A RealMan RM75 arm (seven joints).
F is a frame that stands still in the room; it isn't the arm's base.
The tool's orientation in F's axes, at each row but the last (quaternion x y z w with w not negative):
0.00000 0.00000 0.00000 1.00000
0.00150 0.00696 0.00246 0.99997
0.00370 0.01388 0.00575 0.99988
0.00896 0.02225 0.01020 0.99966
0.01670 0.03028 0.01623 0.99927
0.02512 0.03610 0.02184 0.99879
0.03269 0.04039 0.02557 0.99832
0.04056 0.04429 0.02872 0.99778
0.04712 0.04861 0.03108 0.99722
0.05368 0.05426 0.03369 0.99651
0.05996 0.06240 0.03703 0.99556
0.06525 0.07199 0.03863 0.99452
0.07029 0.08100 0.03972 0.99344
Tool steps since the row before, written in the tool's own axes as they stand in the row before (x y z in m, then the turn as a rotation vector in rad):
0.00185 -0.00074 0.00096 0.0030 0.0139 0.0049
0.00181 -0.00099 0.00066 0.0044 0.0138 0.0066
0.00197 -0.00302 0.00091 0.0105 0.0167 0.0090
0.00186 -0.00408 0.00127 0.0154 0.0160 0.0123
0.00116 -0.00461 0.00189 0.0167 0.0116 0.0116
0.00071 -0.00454 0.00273 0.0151 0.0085 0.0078
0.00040 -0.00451 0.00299 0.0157 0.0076 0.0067
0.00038 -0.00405 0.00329 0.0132 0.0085 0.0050
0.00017 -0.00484 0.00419 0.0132 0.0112 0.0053
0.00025 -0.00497 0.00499 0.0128 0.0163 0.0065
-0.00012 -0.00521 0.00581 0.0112 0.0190 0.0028
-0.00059 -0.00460 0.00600 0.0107 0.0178 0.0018
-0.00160 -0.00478 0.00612 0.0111 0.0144 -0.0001
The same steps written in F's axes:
0.00185 -0.00074 0.00096 0.0030 0.0139 0.0049
0.00182 -0.00098 0.00063 0.0044 0.0138 0.0066
0.00203 -0.00300 0.00083 0.0106 0.0168 0.0088
0.00200 -0.00406 0.00111 0.0156 0.0161 0.0119
0.00142 -0.00463 0.00166 0.0170 0.0118 0.0110
0.00110 -0.00463 0.00243 0.0153 0.0088 0.0071
0.00086 -0.00466 0.00264 0.0158 0.0080 0.0059
0.00089 -0.00426 0.00290 0.0131 0.0089 0.0045
0.00087 -0.00518 0.00367 0.0130 0.0115 0.0051
0.00111 -0.00543 0.00436 0.0124 0.0164 0.0069
0.00097 -0.00583 0.00509 0.0102 0.0194 0.0038
0.00062 -0.00534 0.00535 0.0096 0.0183 0.0027
-0.00023 -0.00568 0.00553 0.0099 0.0152 0.0003

